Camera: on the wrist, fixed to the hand. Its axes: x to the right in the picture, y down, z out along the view.
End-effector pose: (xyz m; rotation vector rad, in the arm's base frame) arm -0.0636 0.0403 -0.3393 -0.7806 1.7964 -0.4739
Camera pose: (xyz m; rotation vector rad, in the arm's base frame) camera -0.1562 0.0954 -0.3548 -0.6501 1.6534 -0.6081
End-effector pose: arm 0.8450 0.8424 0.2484 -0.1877 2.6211 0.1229
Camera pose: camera 0.8029 0.9078 0.3246 -0.1110 2.5417 -0.1305
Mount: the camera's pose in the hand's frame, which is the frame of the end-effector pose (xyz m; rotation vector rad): -0.0085 0.0751 -0.0784 0.2004 -0.0718 0.0002
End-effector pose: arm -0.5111 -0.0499 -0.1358 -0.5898 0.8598 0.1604
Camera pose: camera -0.5961 -0.0298 -0.2008 -0.3942 0.7954 0.0936
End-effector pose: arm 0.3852 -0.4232 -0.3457 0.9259 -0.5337 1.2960
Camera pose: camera 0.2989 -0.3636 -0.3749 1.1418 -0.4650 1.3373
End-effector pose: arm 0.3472 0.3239 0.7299 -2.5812 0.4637 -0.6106
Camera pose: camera 0.2856 0.2372 0.7532 -2.4037 0.3598 -0.5336
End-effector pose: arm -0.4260 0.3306 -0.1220 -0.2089 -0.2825 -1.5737
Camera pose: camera -0.3474 0.3138 -0.1955 -0.1094 -0.4935 -1.5283
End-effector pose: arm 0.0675 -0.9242 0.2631 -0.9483 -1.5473 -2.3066
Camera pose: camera 0.0806 -1.0274 0.2954 -0.9879 -1.7669 -2.0892
